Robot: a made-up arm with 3 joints.
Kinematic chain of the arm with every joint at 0, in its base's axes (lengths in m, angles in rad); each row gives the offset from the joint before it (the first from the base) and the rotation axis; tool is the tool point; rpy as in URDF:
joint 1: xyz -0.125 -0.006 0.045 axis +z
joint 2: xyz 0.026 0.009 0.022 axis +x
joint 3: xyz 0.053 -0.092 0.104 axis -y
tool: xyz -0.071 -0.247 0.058 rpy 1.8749 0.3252 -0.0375
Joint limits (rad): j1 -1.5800..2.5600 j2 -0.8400..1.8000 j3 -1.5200..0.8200
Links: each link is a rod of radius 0.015 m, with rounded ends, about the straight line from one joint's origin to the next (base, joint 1, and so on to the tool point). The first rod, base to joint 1, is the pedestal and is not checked.
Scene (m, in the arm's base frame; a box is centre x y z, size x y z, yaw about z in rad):
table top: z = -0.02
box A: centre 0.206 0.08 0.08 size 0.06 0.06 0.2 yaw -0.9
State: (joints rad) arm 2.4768 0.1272 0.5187
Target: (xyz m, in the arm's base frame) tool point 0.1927 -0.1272 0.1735
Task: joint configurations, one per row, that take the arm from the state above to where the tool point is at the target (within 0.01 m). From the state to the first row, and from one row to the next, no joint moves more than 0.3 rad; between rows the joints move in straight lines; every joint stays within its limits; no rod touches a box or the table.
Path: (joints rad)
1: 2.3168 -0.0951 0.4850
2: 2.1568 -0.3175 0.4512
3: 1.9967 -0.5398 0.4175
4: 1.7404 -0.3324 0.3922
5: 1.4842 -0.1250 0.3668
6: 1.2279 0.0824 0.3415

